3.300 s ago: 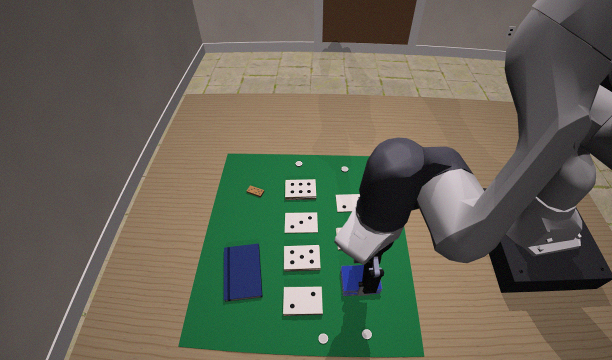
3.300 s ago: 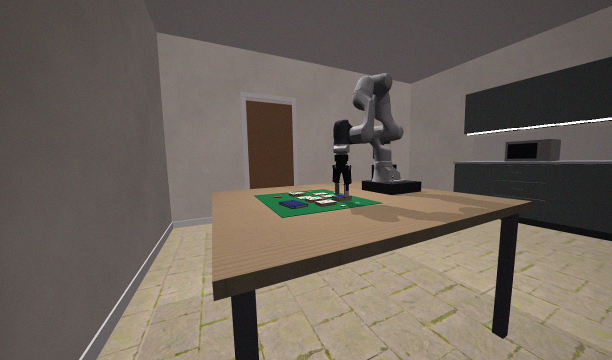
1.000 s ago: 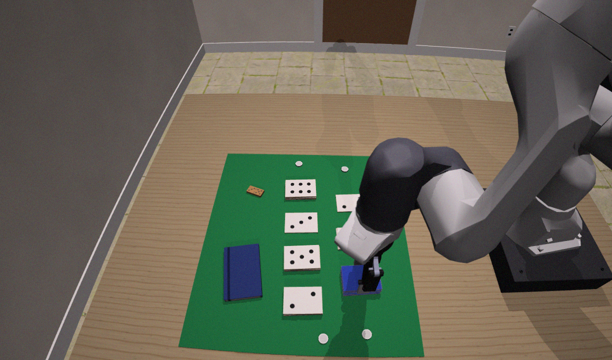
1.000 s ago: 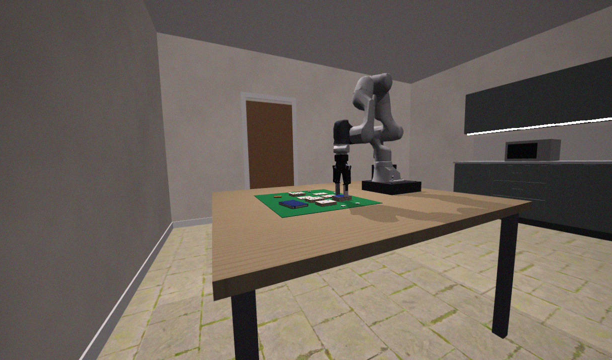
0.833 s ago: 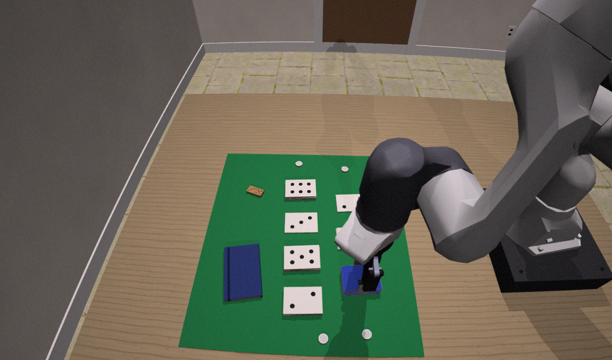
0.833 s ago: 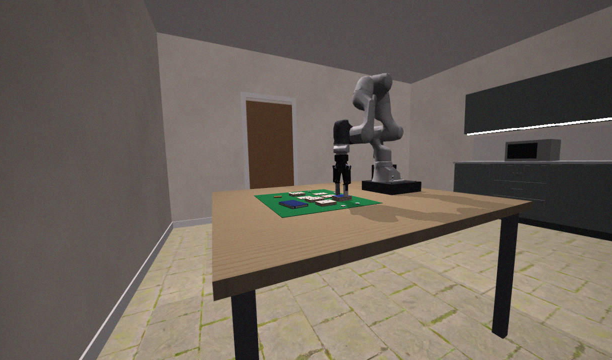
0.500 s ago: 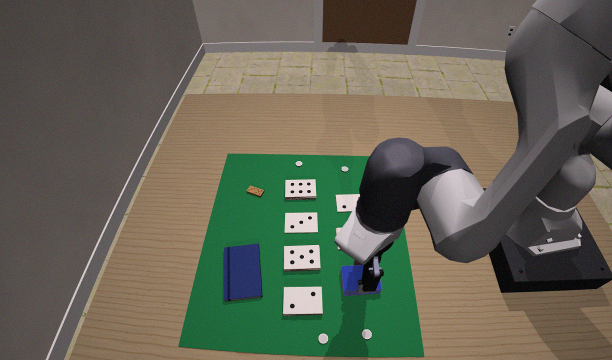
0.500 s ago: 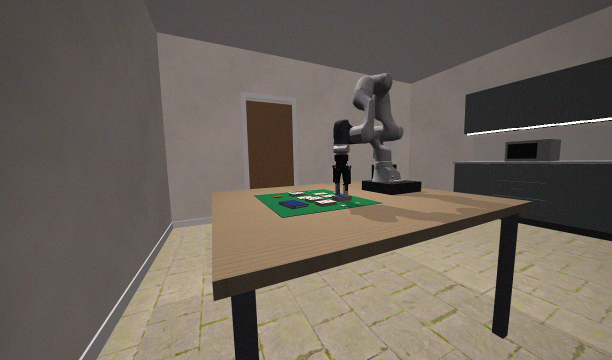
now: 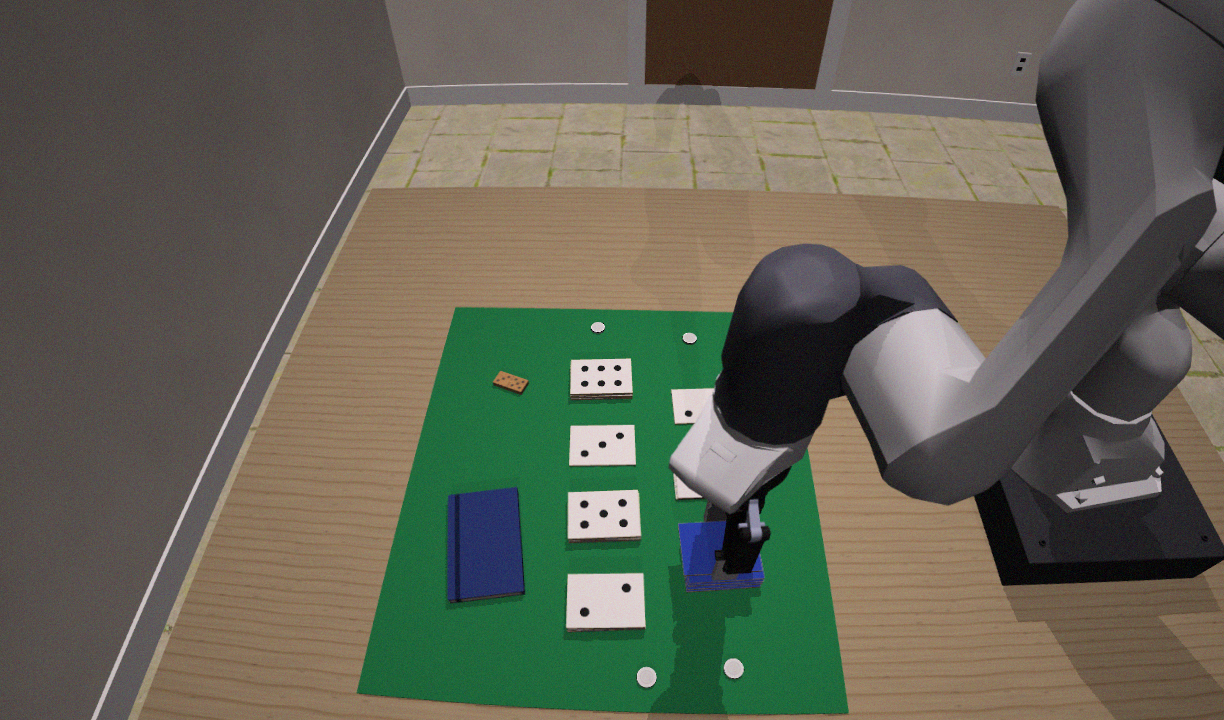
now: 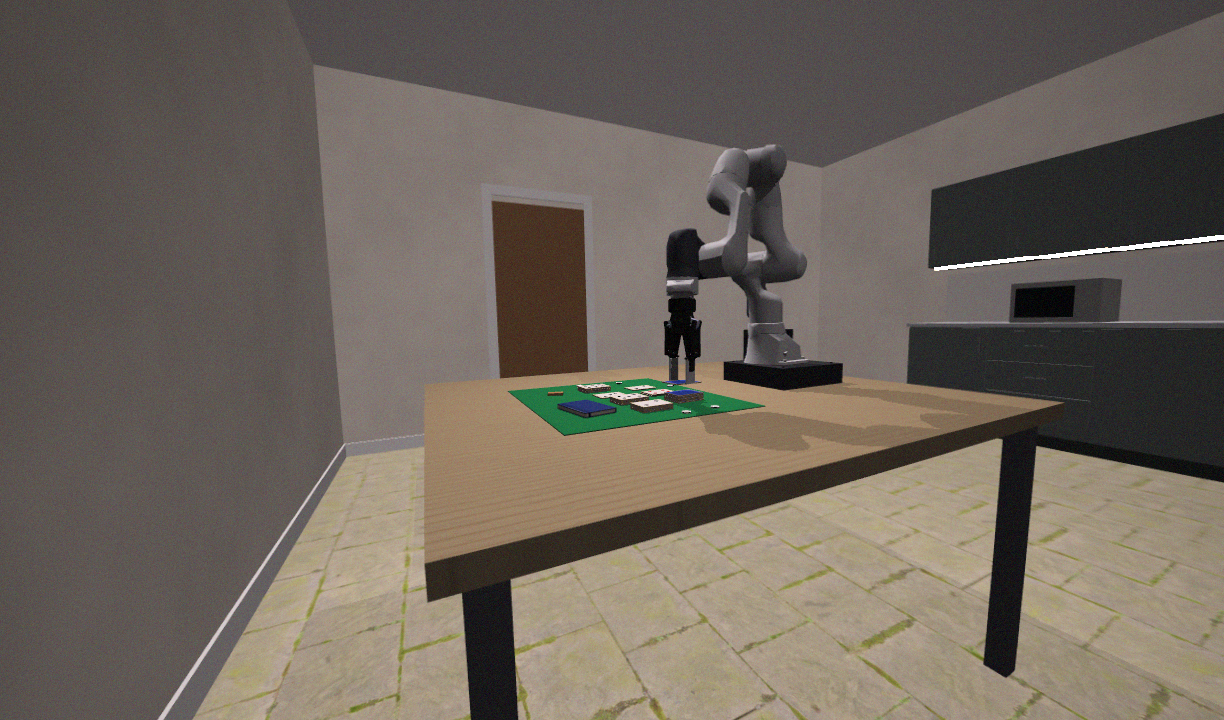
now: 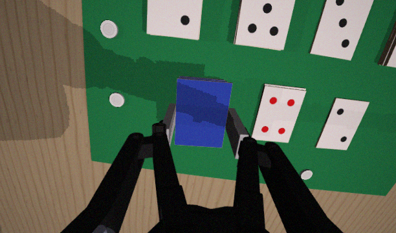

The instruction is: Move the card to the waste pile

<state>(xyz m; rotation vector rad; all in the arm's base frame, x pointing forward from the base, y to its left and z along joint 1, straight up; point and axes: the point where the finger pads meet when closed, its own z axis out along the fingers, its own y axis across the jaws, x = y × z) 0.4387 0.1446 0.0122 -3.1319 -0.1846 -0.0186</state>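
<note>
Right now the green mat is 140 mm ahead of my hand, 120 mm to the right of it and 90 mm below it. Round my hand: dark blue book 280 mm ahead, 70 mm below.
</note>
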